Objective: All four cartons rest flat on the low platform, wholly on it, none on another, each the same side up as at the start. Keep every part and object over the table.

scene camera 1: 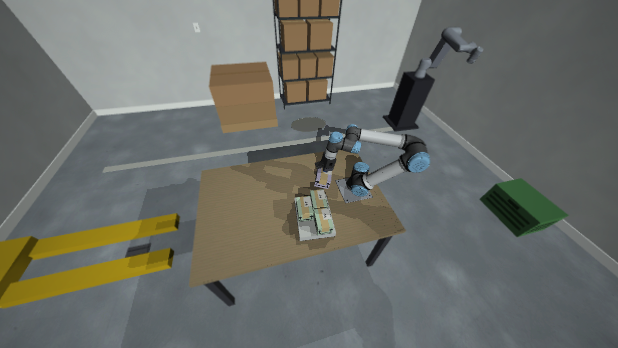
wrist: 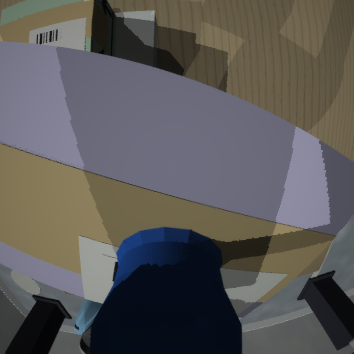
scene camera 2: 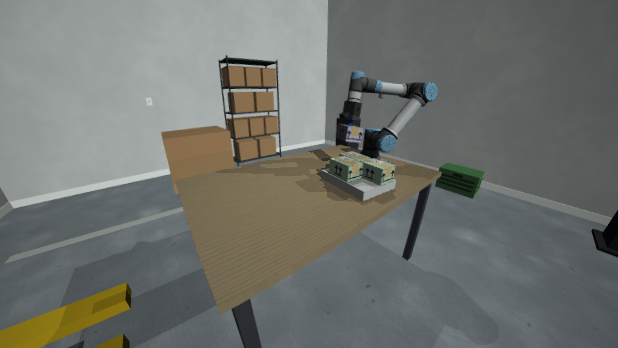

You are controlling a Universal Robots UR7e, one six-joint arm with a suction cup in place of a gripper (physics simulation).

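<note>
The lilac carton (scene camera 1: 323,179) (scene camera 2: 354,134) (wrist: 175,130) hangs from my suction cup (scene camera 1: 326,169) (scene camera 2: 350,123) (wrist: 169,245), held at its top face. It is in the air above the table, beyond the platform's far end, near the arm's base. Three green cartons stand on the low grey platform (scene camera 1: 309,233) (scene camera 2: 365,194) (wrist: 140,42): one at the left (scene camera 1: 304,208) (scene camera 2: 344,169), one at the front right (scene camera 1: 325,221) (scene camera 2: 379,172) and one at the far right (scene camera 1: 319,198). A stretch of platform shows at its front left. Part of a green carton (wrist: 55,25) shows in the wrist view.
The wooden table (scene camera 1: 240,225) (scene camera 2: 250,225) bears the platform and my arm's base plate (scene camera 1: 350,196). On the floor stand large brown boxes (scene camera 1: 245,97) (scene camera 2: 200,150), a green crate (scene camera 1: 522,207) (scene camera 2: 460,180) and a yellow fork (scene camera 1: 100,237) (scene camera 2: 70,312).
</note>
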